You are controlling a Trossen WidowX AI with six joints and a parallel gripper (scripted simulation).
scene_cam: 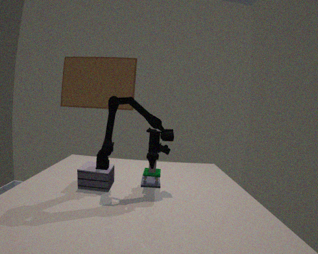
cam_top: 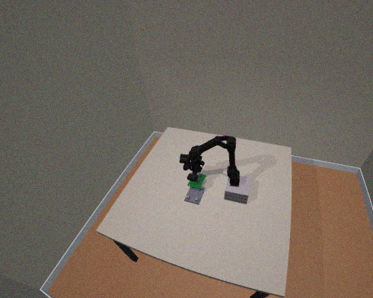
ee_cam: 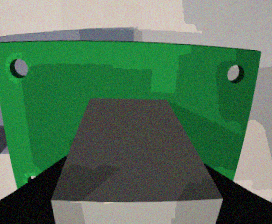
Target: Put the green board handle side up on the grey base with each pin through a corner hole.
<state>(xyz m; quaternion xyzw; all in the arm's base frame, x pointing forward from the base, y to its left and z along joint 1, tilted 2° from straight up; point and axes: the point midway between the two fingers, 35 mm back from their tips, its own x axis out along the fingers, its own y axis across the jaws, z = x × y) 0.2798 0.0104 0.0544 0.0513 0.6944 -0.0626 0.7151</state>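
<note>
My gripper tip is now 110 mm above the grey base and 70 mm to the right of it. Round my gripper tip: green board 10 mm below.
</note>
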